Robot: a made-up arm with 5 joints.
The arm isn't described. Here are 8 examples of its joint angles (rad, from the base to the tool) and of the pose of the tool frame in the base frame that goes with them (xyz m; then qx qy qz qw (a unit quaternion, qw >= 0)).
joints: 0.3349 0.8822 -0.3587 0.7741 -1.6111
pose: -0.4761 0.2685 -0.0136 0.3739 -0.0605 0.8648 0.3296
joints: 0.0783 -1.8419 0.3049 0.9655 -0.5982
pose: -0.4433 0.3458 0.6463 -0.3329 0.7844 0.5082 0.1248
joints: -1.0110 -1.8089 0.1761 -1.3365 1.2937
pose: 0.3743 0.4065 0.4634 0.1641 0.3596 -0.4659 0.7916
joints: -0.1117 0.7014 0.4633 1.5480 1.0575
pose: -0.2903 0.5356 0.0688 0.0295 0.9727 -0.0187 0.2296
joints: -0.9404 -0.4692 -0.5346 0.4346 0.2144
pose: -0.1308 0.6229 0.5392 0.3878 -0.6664 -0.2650 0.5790
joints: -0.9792 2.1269 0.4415 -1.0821 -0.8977
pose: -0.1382 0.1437 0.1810 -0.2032 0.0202 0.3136 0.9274
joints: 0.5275 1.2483 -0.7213 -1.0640 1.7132
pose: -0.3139 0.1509 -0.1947 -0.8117 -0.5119 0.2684 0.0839
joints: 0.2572 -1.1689 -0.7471 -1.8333 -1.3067
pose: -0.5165 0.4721 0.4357 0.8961 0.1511 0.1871 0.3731
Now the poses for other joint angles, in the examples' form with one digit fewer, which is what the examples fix.
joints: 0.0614 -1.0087 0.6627 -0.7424 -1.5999
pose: -0.316 0.402 0.429 0.899 -0.326 -0.293 0.014
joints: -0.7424 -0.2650 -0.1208 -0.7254 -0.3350
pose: -0.115 0.621 0.444 0.449 -0.196 -0.232 0.840
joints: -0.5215 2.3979 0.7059 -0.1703 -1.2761
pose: -0.217 0.092 0.258 -0.099 -0.020 0.658 0.746
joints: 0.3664 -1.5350 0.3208 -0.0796 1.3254
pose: -0.391 0.368 0.575 0.159 -0.324 -0.756 0.546
